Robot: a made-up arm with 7 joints.
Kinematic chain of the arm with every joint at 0, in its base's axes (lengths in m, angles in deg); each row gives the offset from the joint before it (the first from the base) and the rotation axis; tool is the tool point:
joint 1: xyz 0 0.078 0 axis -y
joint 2: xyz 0 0.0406 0 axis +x
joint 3: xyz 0 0 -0.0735 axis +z
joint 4: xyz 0 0 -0.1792 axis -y
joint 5: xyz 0 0 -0.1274 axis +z
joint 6: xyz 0 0 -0.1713 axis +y
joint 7: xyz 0 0 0 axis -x
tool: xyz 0 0 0
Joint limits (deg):
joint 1: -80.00..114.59
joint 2: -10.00..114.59
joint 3: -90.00..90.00
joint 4: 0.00..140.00
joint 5: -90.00..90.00
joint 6: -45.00..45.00
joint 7: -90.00..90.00
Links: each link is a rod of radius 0.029 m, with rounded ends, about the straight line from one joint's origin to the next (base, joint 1, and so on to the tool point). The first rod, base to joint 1, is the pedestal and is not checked.
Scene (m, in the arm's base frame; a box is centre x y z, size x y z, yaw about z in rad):
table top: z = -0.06
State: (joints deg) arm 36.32 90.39 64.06 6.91 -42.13 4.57 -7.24
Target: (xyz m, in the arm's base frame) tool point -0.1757 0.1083 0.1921
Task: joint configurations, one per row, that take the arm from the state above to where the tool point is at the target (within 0.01 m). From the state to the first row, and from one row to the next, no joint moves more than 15 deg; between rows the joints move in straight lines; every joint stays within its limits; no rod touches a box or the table.
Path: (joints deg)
1: 38.26 93.02 66.06 21.59 -42.13 4.57 -7.24
2: 40.21 95.64 68.06 36.27 -42.13 4.57 -7.24
3: 42.15 98.27 70.05 50.95 -42.13 4.57 -7.24
4: 44.10 100.90 72.05 65.63 -42.13 4.57 -7.24
5: 46.04 103.52 74.05 80.32 -42.13 4.57 -7.24
6: 47.99 106.15 76.05 95.00 -42.13 4.57 -7.24
7: 49.93 108.77 78.04 109.68 -42.13 4.57 -7.24
8: 51.87 111.40 80.04 124.36 -42.13 4.57 -7.24

